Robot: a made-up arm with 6 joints.
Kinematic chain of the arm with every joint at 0, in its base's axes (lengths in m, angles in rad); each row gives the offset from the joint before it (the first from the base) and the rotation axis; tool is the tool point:
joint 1: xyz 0 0 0.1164 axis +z
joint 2: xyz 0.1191 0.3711 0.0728 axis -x
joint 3: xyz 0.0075 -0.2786 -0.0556 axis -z
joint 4: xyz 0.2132 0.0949 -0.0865 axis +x
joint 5: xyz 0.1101 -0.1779 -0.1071 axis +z
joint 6: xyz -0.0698 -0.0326 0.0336 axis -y
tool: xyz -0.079 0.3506 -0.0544
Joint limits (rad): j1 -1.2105..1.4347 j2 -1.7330..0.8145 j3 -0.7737..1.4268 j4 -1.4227..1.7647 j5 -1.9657..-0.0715 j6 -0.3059..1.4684
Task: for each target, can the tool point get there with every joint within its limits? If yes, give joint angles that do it. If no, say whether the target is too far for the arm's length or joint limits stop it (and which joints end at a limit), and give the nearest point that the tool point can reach.
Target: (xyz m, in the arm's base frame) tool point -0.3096 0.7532 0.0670
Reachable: yes | joints 0.8730 -1.4441 -0.3359 -0.7959 -0.3408 0.2449
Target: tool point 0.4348 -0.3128 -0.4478
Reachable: yes | joints -0.6506 -0.7275 1.2397 0.5955 -0.8376 1.1093
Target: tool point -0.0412 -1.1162 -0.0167
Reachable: no: joint limits stop it (at a limit: joint 1, joint 4, joint 5) | nearest point 0.0007 -0.8208 0.0200 | short by 0.301 m
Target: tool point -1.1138 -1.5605 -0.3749
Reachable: no: too far | nearest point -0.3167 -0.6692 -0.0703 | short by 1.234 m
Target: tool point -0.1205 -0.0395 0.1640
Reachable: no: joint limits stop it (at a limit: joint 1, joint 3, joint 4, joint 5) | nearest point -0.1564 -0.1953 0.1595 | short by 0.160 m
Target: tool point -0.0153 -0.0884 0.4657
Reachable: no: joint limits stop it (at a limit: joint 2, joint 3, joint 4, joint 5) | nearest point -0.0421 -0.2431 0.3596 | short by 0.189 m
